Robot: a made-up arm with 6 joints.
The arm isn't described. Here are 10 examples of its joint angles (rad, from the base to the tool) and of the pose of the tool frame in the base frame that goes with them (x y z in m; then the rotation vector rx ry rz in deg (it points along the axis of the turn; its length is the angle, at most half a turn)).
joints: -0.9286 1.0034 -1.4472 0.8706 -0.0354 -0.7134
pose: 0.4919 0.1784 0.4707 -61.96 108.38 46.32
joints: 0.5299 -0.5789 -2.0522 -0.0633 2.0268 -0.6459
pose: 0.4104 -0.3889 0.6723 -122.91 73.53 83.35
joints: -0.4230 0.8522 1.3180 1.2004 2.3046 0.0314
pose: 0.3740 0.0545 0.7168 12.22 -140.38 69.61
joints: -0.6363 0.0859 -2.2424 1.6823 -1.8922 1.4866
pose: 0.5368 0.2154 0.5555 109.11 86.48 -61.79
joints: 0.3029 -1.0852 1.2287 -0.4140 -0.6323 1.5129
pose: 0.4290 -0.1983 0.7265 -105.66 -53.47 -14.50
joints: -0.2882 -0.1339 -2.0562 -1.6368 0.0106 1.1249
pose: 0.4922 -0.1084 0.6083 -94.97 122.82 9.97
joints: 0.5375 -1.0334 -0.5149 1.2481 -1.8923 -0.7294
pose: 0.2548 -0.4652 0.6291 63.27 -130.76 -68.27
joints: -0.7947 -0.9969 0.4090 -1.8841 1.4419 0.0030
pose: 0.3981 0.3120 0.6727 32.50 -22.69 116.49
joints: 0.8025 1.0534 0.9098 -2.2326 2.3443 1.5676
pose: 0.2519 -0.4563 0.6365 69.42 14.12 -87.25
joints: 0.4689 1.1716 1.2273 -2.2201 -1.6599 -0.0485
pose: 0.4582 -0.2635 0.6626 -119.73 24.71 32.12
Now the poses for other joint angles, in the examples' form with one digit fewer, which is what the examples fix.
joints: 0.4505 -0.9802 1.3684 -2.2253 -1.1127 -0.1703
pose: 0.367 -0.212 0.816 115.7 -23.4 112.5
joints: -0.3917 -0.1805 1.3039 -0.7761 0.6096 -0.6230
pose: 0.480 0.084 0.521 81.7 20.2 -0.9
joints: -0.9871 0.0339 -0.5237 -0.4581 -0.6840 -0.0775
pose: 0.300 0.215 0.511 29.2 116.0 -30.3
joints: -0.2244 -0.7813 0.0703 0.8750 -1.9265 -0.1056
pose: 0.476 -0.063 0.547 -133.8 70.8 90.5
